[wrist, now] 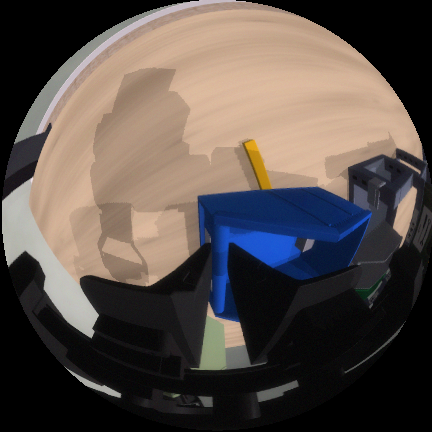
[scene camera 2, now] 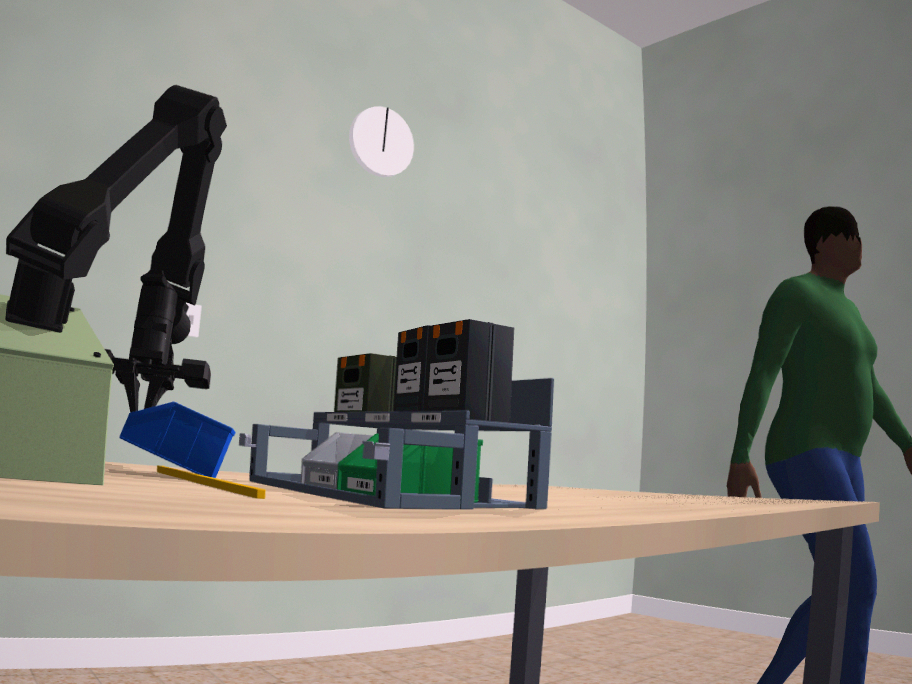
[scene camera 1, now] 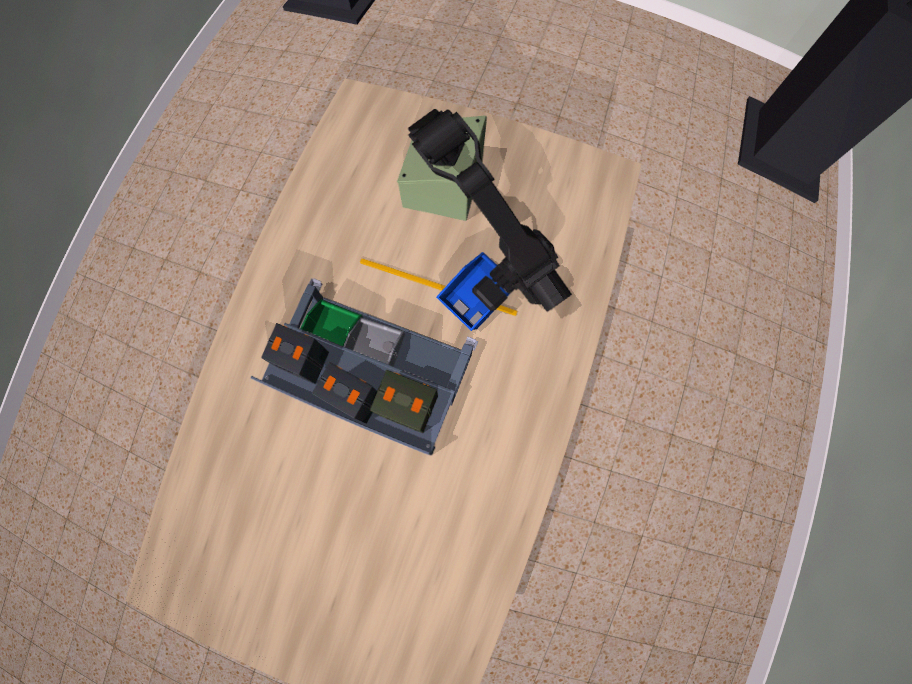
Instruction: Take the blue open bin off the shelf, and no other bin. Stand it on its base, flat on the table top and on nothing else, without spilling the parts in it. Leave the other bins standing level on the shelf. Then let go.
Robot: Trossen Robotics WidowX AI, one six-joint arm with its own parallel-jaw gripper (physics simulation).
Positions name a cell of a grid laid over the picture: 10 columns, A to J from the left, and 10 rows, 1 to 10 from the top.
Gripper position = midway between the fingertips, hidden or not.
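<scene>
My gripper (scene camera 2: B7) is in the picture here, and so is a blue open bin (scene camera 2: B7). You'd also find the blue open bin (wrist: G6) in the wrist view, and the blue open bin (scene camera 1: F5) again from the scene. There's a yellow bar (scene camera 2: C8) too. Then I see a green bin (scene camera 2: E7), which is the same green bin (scene camera 1: D5), and a grey bin (scene camera 2: D7), the same grey bin (scene camera 1: E5).
</scene>
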